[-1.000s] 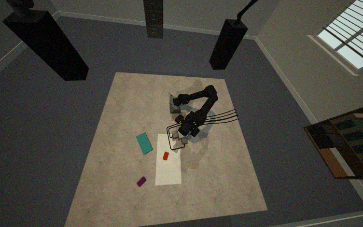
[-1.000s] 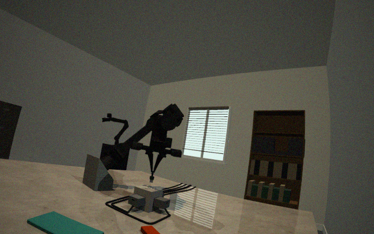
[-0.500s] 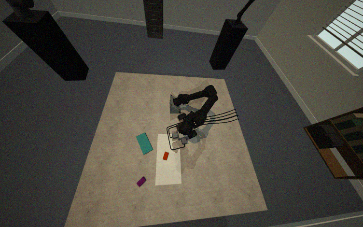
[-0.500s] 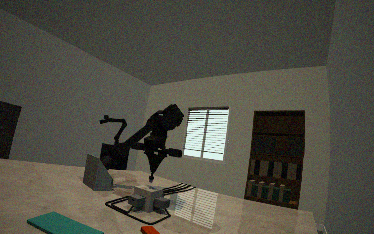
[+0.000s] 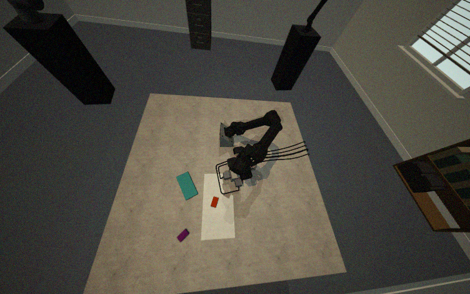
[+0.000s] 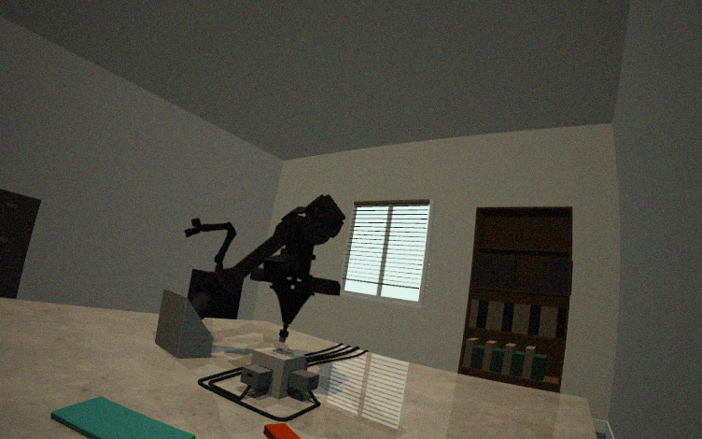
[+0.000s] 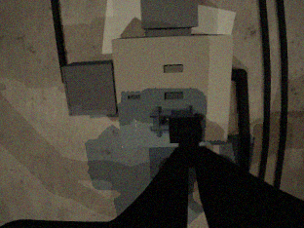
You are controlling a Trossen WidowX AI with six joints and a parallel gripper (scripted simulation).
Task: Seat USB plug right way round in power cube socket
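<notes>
The dark USB plug is 20 mm below my gripper tip. The rest, counted from my gripper tip: teal flat block (330 mm to the right, 130 mm below, 20 mm ahead); then purple block (360 mm to the right, 290 mm ahead, 130 mm below); then orange block (170 mm to the right, 150 mm ahead, 130 mm below).
</notes>
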